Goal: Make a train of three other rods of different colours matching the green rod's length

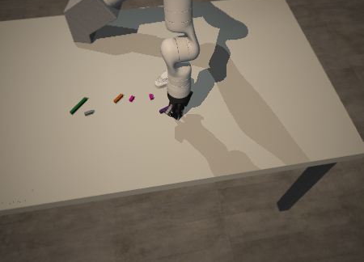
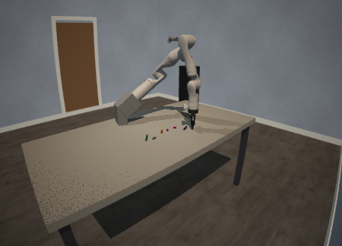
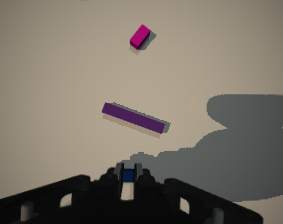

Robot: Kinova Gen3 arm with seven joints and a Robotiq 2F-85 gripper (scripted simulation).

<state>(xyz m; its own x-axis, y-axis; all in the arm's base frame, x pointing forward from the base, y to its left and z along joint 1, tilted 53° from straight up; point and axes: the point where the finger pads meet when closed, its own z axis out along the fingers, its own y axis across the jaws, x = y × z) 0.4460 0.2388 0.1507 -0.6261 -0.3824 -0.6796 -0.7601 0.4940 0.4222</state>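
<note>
Right now the blue rod is 20 mm below my hand. Also, from my hand: orange rod: 220 mm to the right, 80 mm behind, 20 mm below; then grey rod: 320 mm to the right, 20 mm below, 10 mm behind; then purple rod: 40 mm to the right, 40 mm behind, 20 mm below.
</note>
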